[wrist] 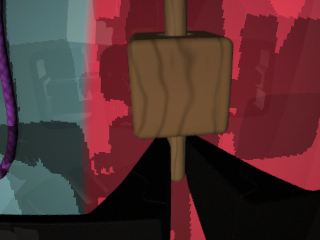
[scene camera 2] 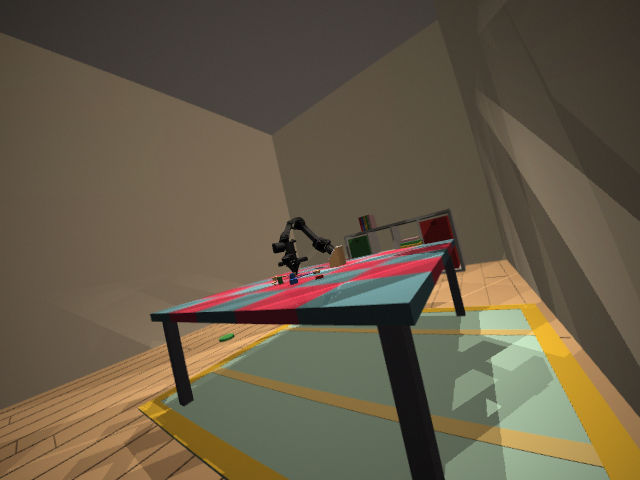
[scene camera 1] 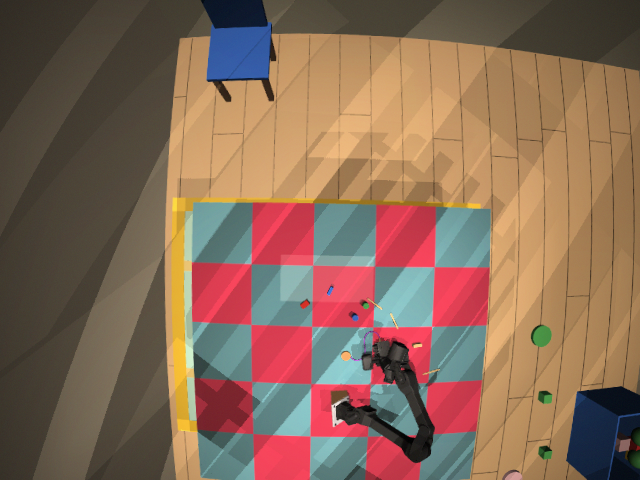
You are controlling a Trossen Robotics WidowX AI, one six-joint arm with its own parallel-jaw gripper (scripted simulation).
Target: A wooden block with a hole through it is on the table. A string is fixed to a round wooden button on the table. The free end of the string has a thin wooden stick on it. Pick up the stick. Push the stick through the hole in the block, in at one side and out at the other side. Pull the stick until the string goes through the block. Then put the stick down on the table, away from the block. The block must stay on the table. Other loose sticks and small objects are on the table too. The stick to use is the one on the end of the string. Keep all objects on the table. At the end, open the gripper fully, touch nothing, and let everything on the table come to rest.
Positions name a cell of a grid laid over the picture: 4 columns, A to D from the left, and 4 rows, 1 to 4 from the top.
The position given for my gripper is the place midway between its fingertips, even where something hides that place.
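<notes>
Wrist view: my gripper (wrist: C3), a wooden block (wrist: C2). Scene camera 1 does not show the wooden block, hidden by my gripper.
</notes>
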